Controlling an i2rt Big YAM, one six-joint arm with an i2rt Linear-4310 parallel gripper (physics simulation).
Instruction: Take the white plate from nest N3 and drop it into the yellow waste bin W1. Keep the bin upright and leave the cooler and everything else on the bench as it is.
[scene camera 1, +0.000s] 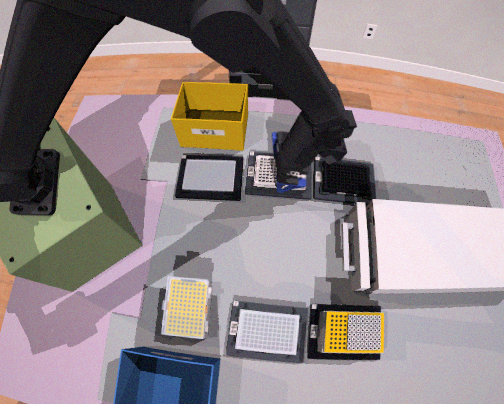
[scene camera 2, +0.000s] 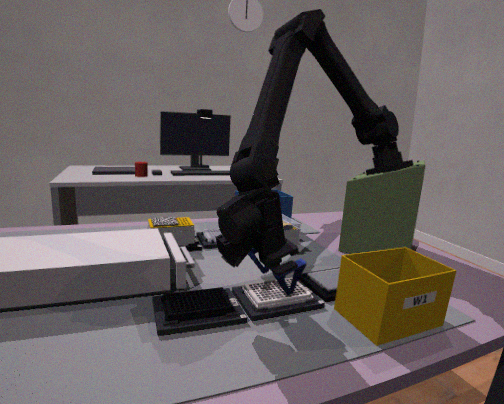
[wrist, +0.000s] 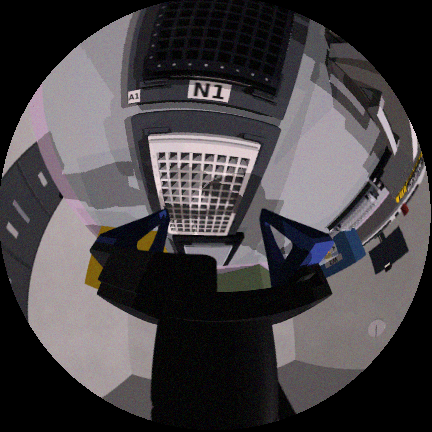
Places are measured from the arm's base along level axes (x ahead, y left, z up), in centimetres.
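Pixels of known places: gripper, fingertip midpoint: (scene camera 1: 278, 174) (scene camera 2: 277, 282) (wrist: 214, 213); arm's base, origin of the base link: (scene camera 1: 36, 182) (scene camera 2: 389, 170).
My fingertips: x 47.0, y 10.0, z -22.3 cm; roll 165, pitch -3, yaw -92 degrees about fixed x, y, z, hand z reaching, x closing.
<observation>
Ahead of a thing's pixels: the offset from my fingertips to its top centre.
The white plate @[dx +0.8, dy +1.4, dz -0.6 cm] (scene camera 1: 265, 171) (scene camera 2: 257, 294) (wrist: 200, 187), with a grid of square wells, lies flat in a dark nest @[dx +0.8, dy +1.4, dz -1.6 cm] (scene camera 1: 257, 192) (scene camera 2: 287, 311) (wrist: 205, 122) beside the nest marked N1. Its own nest label cannot be read. My gripper (scene camera 1: 284, 162) (scene camera 2: 277, 281) (wrist: 214, 213) is open and empty, with blue fingers low over the plate, one towards each long side. I cannot tell whether they touch it. The arm hides part of the plate in scene camera 1. The yellow bin W1 @[dx -15.5, dy +17.6, dz +8.7 cm] (scene camera 1: 190, 140) (scene camera 2: 362, 305) (wrist: 92, 270) stands upright near the bench edge.
A black plate @[dx +17.7, dy -1.4, dz -0.6 cm] (scene camera 1: 346, 177) (scene camera 2: 197, 302) (wrist: 220, 40) sits in nest N1. A grey-topped black frame @[dx -17.0, dy +2.0, dz -1.3 cm] (scene camera 1: 209, 176) stands between the plate and the robot's green base (scene camera 1: 55, 220). A white box @[dx +40.6, dy -23.4, dz +5.1 cm] (scene camera 1: 435, 245) (scene camera 2: 85, 260) with a handle, several other racks and a blue bin @[dx -25.8, dy -46.5, dz +8.7 cm] (scene camera 1: 150, 382) also stand around.
</observation>
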